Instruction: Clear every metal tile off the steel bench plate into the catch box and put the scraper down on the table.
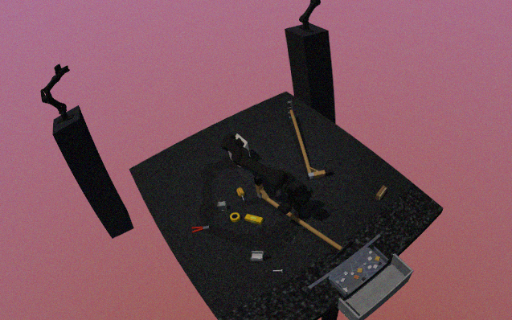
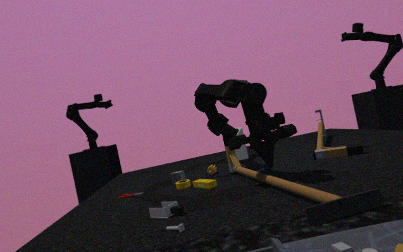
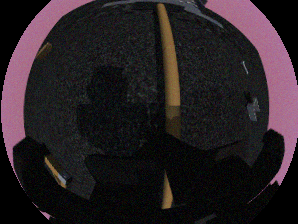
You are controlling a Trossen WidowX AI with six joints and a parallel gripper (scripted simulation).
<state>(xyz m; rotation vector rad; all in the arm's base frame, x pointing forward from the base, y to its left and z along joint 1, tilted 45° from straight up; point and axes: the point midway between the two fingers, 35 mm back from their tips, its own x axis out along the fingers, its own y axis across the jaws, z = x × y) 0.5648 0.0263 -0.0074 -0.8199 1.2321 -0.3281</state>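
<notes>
The long scraper is 30 mm ahead of my gripper tip, 20 mm to the right of it and 20 mm above it. Also, from my gripper tip: yellow tape ring: 190 mm behind, 260 mm to the right, 30 mm below; yellow block: 120 mm behind, 200 mm to the right, 30 mm below; yellow-handled screwdriver: 320 mm behind, 160 mm to the right, 30 mm below.
</notes>
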